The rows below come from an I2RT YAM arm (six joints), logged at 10 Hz.
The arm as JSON. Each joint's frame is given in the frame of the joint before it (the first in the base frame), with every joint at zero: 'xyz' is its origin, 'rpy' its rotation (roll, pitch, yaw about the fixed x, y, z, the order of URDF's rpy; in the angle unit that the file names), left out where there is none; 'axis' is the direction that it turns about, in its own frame. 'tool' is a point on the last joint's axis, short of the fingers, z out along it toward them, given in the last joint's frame.
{
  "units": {
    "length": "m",
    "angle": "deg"
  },
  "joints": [
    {
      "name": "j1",
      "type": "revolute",
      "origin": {
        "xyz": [
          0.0,
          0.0,
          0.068
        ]
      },
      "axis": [
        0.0,
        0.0,
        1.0
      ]
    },
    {
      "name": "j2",
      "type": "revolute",
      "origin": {
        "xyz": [
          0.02,
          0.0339,
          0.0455
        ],
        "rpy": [
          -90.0,
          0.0,
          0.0
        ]
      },
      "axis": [
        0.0,
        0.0,
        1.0
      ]
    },
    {
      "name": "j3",
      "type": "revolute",
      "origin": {
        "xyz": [
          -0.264,
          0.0,
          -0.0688
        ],
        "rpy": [
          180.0,
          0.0,
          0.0
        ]
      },
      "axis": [
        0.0,
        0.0,
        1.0
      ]
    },
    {
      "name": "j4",
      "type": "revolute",
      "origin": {
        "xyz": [
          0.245,
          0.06,
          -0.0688
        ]
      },
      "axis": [
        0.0,
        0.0,
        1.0
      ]
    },
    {
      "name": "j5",
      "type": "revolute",
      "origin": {
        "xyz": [
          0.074,
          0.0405,
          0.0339
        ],
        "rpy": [
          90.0,
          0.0,
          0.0
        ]
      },
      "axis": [
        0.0,
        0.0,
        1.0
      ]
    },
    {
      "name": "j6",
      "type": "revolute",
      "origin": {
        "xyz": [
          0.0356,
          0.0,
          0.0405
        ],
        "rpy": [
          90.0,
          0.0,
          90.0
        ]
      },
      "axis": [
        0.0,
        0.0,
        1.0
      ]
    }
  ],
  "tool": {
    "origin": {
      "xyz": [
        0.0,
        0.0,
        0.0
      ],
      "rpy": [
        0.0,
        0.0,
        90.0
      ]
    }
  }
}
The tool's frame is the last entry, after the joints.
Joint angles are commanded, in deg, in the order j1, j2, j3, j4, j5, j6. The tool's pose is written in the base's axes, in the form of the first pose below.
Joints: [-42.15, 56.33, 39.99, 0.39, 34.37, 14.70]
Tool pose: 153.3 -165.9 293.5 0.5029 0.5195 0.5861 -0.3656
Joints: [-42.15, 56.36, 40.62, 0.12, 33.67, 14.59]
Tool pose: 154.0 -166.1 296.7 0.5069 0.5163 0.5877 -0.3619
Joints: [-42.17, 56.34, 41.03, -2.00, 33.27, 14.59]
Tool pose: 153.6 -165.4 295.5 0.4965 0.5161 0.5984 -0.3593
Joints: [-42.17, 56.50, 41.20, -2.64, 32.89, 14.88]
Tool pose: 154.0 -165.6 294.9 0.4942 0.5167 0.6020 -0.3556
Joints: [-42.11, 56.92, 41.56, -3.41, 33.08, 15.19]
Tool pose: 154.9 -166.2 294.3 0.4890 0.5191 0.6044 -0.3550
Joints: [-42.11, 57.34, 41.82, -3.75, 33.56, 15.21]
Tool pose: 155.6 -167.2 293.8 0.4842 0.5211 0.6050 -0.3579
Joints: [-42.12, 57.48, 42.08, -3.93, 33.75, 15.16]
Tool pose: 155.8 -167.6 294.6 0.4830 0.5215 0.6047 -0.3593
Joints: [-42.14, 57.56, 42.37, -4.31, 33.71, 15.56]
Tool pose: 156.0 -167.8 295.4 0.4831 0.5237 0.6038 -0.3574
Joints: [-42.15, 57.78, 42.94, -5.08, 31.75, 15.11]
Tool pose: 157.6 -167.9 296.6 0.4846 0.5152 0.6160 -0.3469
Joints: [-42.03, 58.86, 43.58, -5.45, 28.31, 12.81]
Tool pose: 162.6 -169.3 295.5 0.4825 0.4908 0.6442 -0.3337
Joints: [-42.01, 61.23, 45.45, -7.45, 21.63, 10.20]
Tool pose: 172.1 -172.7 293.8 0.4769 0.4536 0.6911 -0.2988
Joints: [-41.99, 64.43, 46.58, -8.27, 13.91, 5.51]
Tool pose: 183.9 -177.0 285.9 0.4666 0.3979 0.7452 -0.2620
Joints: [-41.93, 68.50, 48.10, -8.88, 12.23, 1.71]
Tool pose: 194.9 -185.2 276.8 0.4403 0.3689 0.7765 -0.2591
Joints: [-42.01, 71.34, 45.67, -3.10, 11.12, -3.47]
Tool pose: 201.8 -191.0 259.1 0.4352 0.3293 0.7923 -0.2728
